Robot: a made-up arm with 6 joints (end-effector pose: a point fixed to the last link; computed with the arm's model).
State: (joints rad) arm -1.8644 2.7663 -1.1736 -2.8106 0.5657 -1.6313
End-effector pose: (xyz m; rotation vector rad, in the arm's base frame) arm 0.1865 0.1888 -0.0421 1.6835 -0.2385 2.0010
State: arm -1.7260 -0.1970 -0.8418 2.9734 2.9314 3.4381
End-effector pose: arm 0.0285 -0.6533 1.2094 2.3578 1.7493 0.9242
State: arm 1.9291 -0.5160 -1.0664 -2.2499 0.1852 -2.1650
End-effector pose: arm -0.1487 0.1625 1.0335 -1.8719 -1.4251 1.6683
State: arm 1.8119 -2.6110 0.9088 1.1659 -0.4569 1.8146
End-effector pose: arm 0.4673 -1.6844 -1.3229 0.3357 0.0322 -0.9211
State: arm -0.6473 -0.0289 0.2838 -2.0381 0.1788 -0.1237
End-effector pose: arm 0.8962 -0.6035 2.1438 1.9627 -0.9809 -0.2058
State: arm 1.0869 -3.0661 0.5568 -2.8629 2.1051 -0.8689
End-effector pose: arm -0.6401 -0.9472 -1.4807 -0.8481 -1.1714 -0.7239
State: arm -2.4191 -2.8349 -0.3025 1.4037 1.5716 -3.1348
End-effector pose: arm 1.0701 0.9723 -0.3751 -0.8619 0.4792 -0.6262
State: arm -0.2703 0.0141 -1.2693 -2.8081 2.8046 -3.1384
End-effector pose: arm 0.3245 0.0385 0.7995 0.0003 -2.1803 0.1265
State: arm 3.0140 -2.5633 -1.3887 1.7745 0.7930 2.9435
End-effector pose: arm 0.4621 -0.0860 0.3475 -0.2941 -1.0113 -1.8353
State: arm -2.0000 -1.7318 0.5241 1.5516 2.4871 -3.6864
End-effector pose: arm 0.9345 2.0479 1.0259 0.0265 0.7921 -0.9214
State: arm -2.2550 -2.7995 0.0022 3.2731 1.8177 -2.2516
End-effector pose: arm 1.0831 1.1225 -0.5089 -1.4874 0.3856 -2.4469
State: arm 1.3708 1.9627 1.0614 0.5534 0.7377 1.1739
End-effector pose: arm 0.5262 2.0348 -0.9459 -1.2686 -1.1843 1.5200
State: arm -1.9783 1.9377 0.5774 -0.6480 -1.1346 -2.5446
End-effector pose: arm -0.6950 -1.3464 -1.1924 -0.8476 0.4050 0.6315
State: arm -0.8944 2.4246 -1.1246 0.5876 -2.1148 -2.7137
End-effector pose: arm -0.1630 0.0289 -0.2475 2.1965 -1.8720 0.6818
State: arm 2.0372 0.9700 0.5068 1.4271 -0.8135 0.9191
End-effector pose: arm -1.0047 2.0372 0.8826 -2.5273 -1.4680 0.8244
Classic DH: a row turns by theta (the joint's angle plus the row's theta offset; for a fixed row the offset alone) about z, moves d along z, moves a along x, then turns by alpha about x. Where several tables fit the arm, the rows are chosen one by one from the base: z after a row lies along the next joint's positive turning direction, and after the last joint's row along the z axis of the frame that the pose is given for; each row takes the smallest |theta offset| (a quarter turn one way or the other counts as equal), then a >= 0, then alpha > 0; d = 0 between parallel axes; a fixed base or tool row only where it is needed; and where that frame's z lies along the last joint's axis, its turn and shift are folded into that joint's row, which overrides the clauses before.
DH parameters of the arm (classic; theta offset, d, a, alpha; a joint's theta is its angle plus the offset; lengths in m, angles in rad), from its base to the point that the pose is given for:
joint 1: 0 0.458 0 -1.5708
joint 2: -1.5708 0 1.447 3.1416
joint 3: 0 0 0 -1.5708
joint 4: 0 -1.14 0 1.5708
joint 5: 0 0.131 0 -1.5708
joint 6: 1.5708 0 0 1.5708
tool (fixed): -1.5708 0 0 0

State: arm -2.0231 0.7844 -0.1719 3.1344 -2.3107 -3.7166
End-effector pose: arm -0.6165 -1.5685 0.5513 -0.9327 -1.2018 -1.2839
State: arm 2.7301 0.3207 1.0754 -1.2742 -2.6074 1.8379
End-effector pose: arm -1.2425 0.5840 2.5209 0.0172 0.9239 -0.8863
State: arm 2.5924 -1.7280 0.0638 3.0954 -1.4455 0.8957
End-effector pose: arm 1.3689 -0.9912 1.3424 -0.8417 0.3091 -0.4271
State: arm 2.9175 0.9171 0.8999 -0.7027 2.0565 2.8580
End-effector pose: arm -2.2077 0.6057 1.2337 -0.4851 -0.9227 0.3114
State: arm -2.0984 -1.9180 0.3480 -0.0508 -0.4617 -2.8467
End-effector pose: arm 0.9371 1.8680 0.8453 0.5025 -1.2768 0.6943
